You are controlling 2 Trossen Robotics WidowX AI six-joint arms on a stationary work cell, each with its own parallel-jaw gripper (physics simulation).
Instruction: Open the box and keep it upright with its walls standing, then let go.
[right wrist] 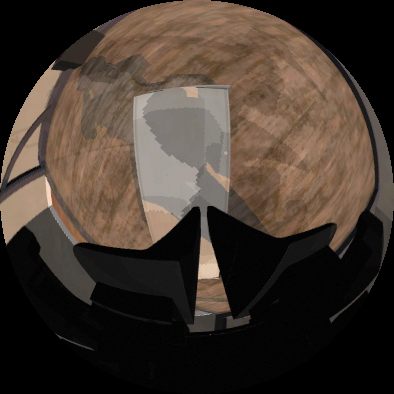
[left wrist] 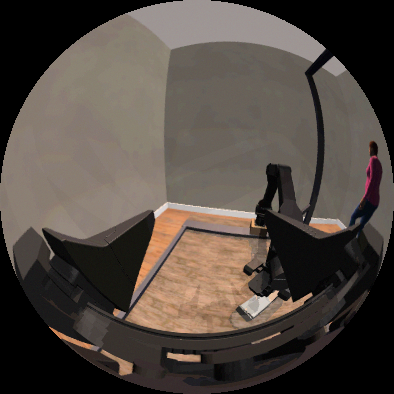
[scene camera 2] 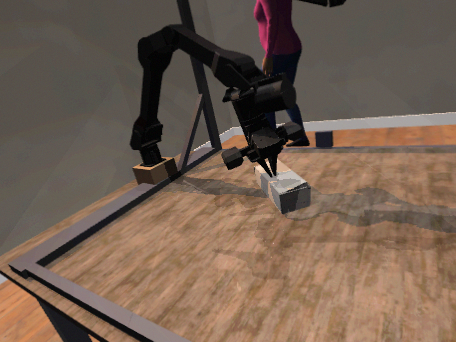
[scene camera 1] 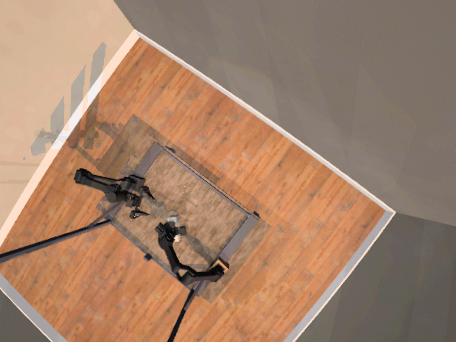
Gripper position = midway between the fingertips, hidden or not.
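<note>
My left gripper [left wrist: 211, 216] is open and holds nothing. I see my right gripper [scene camera 2: 273, 176] too; the right wrist view shows my right gripper [right wrist: 202, 211], and so does the left wrist view, with my right gripper [left wrist: 263, 293] in it. There is also a dark metal frame [right wrist: 60, 83].
</note>
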